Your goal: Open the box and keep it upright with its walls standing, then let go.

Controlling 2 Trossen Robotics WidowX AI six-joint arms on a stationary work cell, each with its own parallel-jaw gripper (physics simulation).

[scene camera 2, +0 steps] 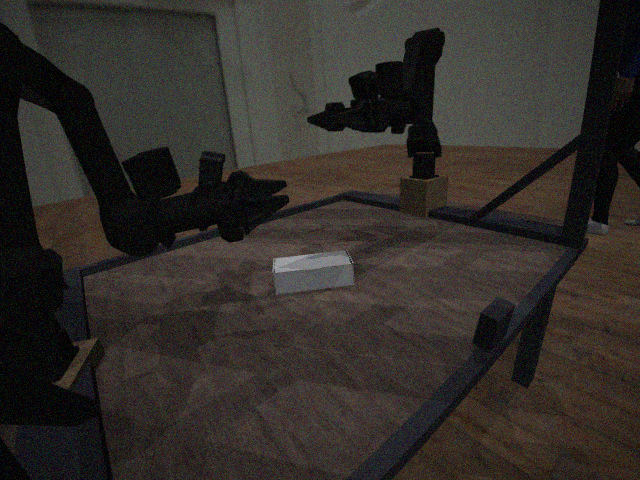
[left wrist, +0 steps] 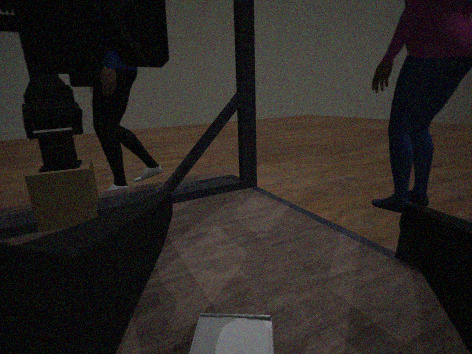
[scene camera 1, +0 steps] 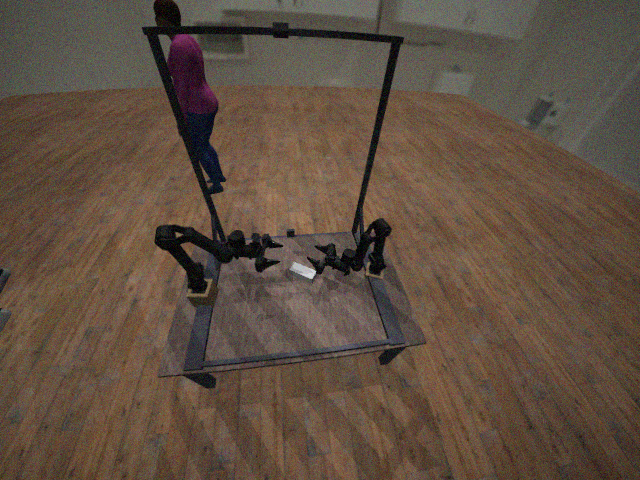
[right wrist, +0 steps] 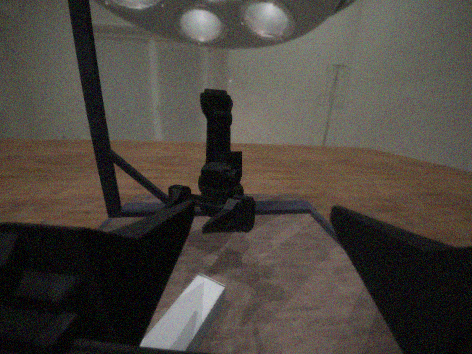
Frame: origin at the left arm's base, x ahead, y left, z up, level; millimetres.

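Seen in the pictures: left gripper, fingertip midpoint: [scene camera 2: 287, 190] [left wrist: 284, 208] [scene camera 1: 310, 251]; right gripper, fingertip midpoint: [scene camera 2: 318, 119] [scene camera 1: 281, 253] [right wrist: 262, 210]; left arm's base at its link origin: [scene camera 2: 44, 368] [scene camera 1: 375, 270]; right arm's base at its link origin: [scene camera 2: 423, 177] [left wrist: 62, 166] [scene camera 1: 199, 287].
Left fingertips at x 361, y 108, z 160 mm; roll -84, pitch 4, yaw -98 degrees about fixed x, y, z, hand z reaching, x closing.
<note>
Offsets run from my left fingertips to a thing's top centre. Level surfaces: height alone.
A small white oblong box {dx +35, dy +28, dz -142 mm} [scene camera 1: 302, 270] [scene camera 2: 313, 276] [left wrist: 240, 337] [right wrist: 187, 315] rests flat on the table {dz -187 mm} [scene camera 1: 284, 320] [scene camera 2: 258, 387]. Its top looks closed, with grey patches of shadow or reflection on it. My left gripper [scene camera 1: 312, 252] [scene camera 2: 286, 191] [left wrist: 284, 208] is open and empty, above the table and near the box's right end in scene camera 1. My right gripper [scene camera 1: 280, 253] [scene camera 2: 308, 119] is open and empty, higher up and off the box's other end. Neither gripper touches the box. The inside of the box is hidden.
A dark frame post [scene camera 1: 379, 113] [left wrist: 246, 100] [right wrist: 92, 110] rises at the table's corner. A small dark block {dx +205, dy -236, dz -130 mm} [scene camera 1: 290, 232] [scene camera 2: 493, 322] sits on the table's edge rail. A person in a pink top [scene camera 1: 188, 72] [left wrist: 440, 35] stands beyond the table.
</note>
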